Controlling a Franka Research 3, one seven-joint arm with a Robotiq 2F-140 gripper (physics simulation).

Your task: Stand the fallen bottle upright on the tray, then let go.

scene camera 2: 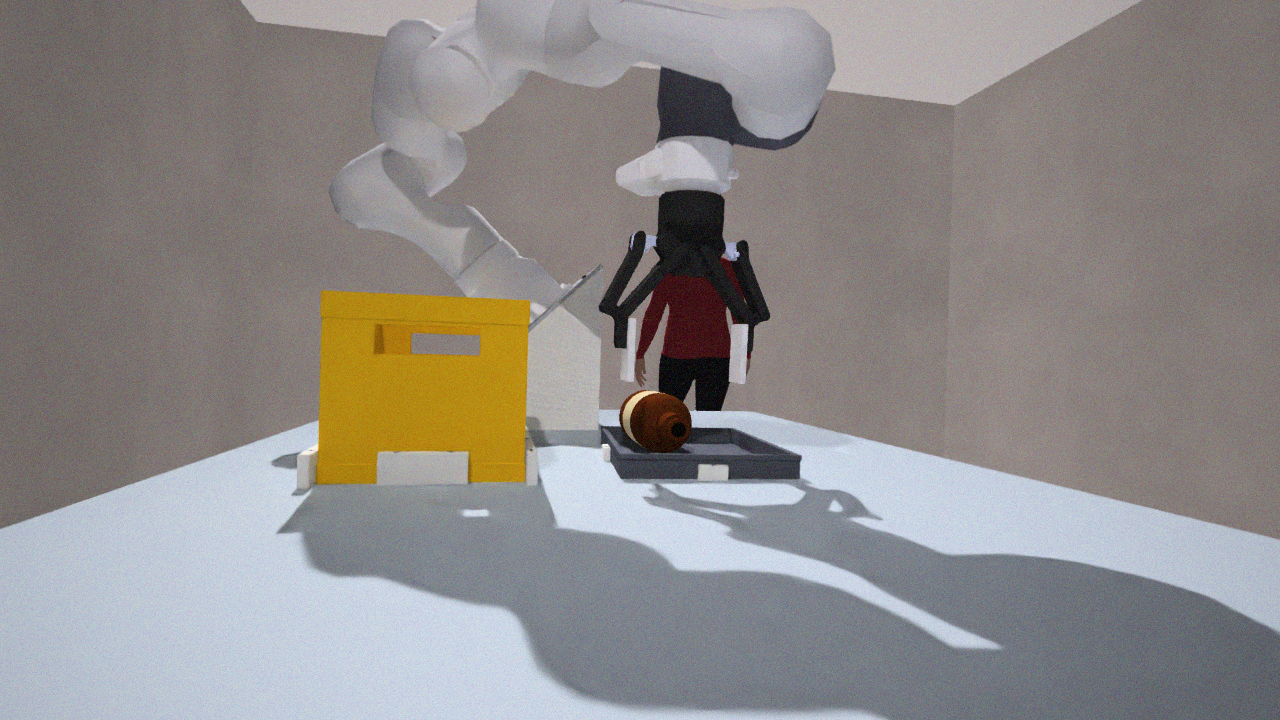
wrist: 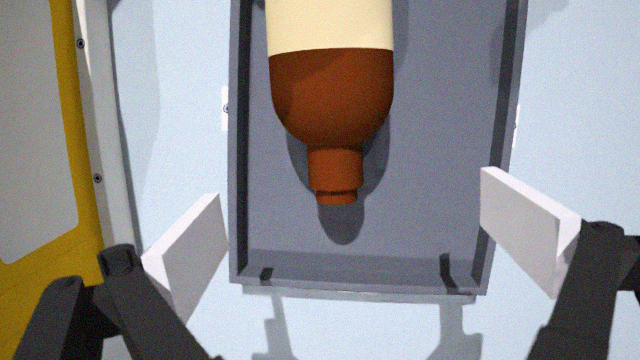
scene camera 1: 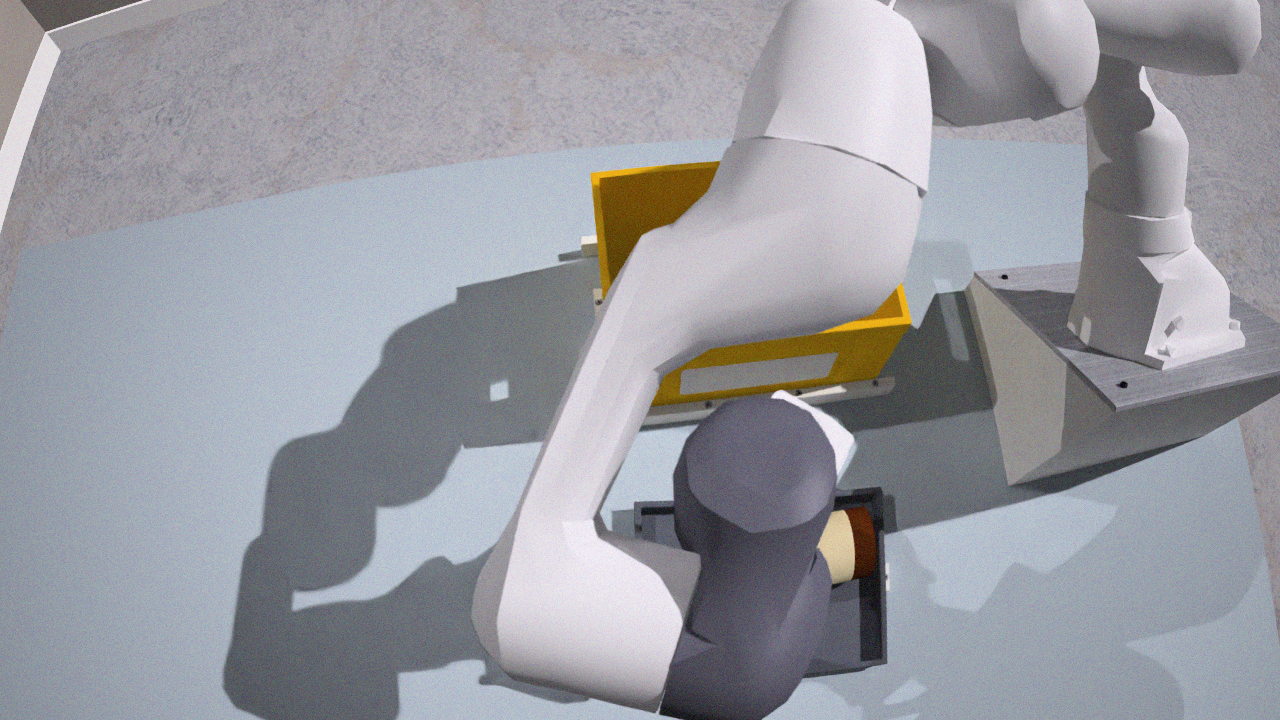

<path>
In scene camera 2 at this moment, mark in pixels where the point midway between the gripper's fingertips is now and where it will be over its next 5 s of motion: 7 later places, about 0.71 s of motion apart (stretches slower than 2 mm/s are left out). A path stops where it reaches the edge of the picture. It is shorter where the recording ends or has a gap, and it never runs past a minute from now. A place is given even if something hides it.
My gripper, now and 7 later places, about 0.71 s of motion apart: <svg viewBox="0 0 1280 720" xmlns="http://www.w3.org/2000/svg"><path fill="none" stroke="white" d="M683 381L675 417L681 422L680 437L681 427L682 411L683 395L681 387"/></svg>
</path>
